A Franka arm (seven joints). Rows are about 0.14 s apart.
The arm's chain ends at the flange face. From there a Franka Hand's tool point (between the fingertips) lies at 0.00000 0.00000 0.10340 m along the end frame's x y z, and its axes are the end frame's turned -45 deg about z.
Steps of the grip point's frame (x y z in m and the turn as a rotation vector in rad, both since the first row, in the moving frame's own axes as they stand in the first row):
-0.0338 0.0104 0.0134 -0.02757 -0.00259 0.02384
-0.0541 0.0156 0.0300 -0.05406 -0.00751 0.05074
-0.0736 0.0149 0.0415 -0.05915 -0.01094 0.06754
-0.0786 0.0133 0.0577 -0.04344 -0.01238 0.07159
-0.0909 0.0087 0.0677 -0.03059 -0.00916 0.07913
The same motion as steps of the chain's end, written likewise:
-0.0183 0.0290 0.0134 -0.02133 0.01766 0.02384
-0.0305 0.0447 0.0302 -0.04354 0.03292 0.05074
-0.0449 0.0573 0.0417 -0.04956 0.03409 0.06754
-0.0483 0.0608 0.0578 -0.03947 0.02196 0.07159
-0.0596 0.0675 0.0678 -0.02811 0.01515 0.07913

